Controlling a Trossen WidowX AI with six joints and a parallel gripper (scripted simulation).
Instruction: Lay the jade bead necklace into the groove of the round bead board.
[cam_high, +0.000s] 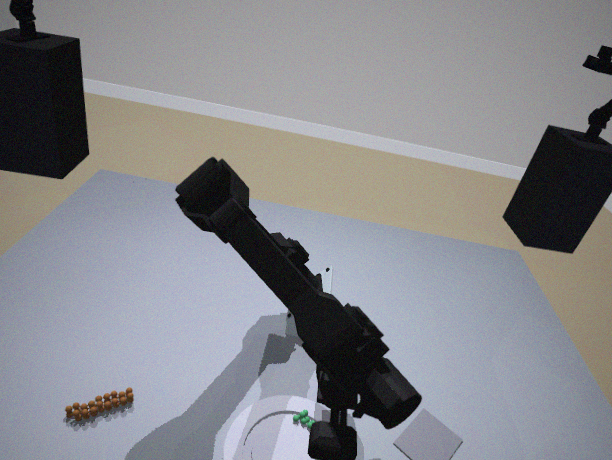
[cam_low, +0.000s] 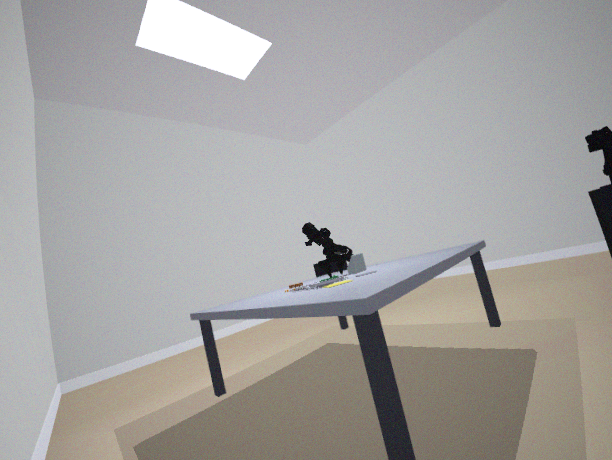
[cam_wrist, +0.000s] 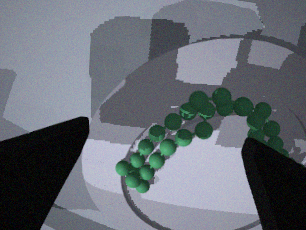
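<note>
The round bead board is 5 cm to the right of my gripper tip, 4 cm ahead of it and 1 cm below it. Round my gripper tip: yellow strip: 24 cm ahead, 17 cm to the left, 2 cm below; then flat grey square: 18 cm to the left, 2 cm below, 1 cm behind.
</note>
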